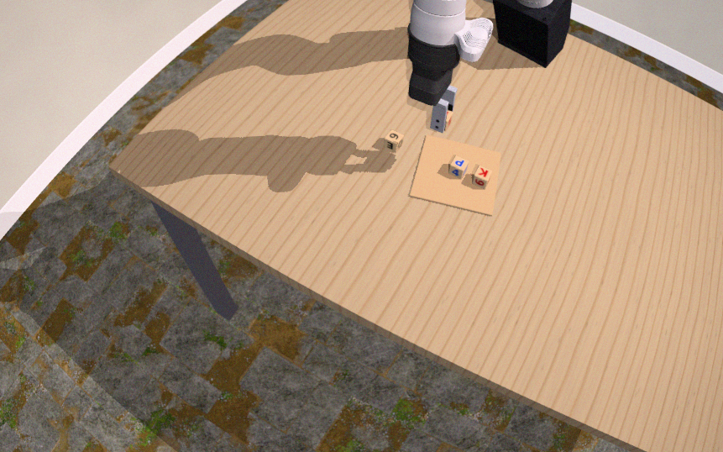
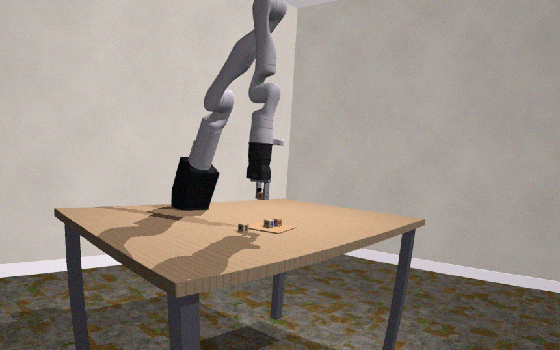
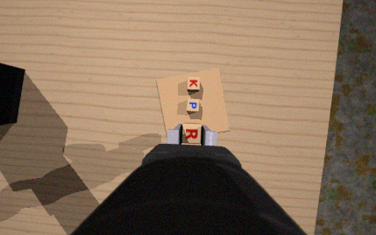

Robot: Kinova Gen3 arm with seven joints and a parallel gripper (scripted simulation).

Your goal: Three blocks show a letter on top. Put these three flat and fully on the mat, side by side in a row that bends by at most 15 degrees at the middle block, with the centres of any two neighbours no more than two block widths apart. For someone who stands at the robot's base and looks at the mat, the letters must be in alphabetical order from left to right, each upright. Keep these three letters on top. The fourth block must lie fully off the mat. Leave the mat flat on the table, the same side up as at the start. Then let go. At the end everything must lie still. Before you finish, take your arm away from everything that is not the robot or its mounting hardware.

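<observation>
The tan mat is 12 cm below my hand, 4 cm to the left of it and 1 cm ahead of it. Round my hand: block: 11 cm below, 8 cm to the right, 1 cm behind.
</observation>
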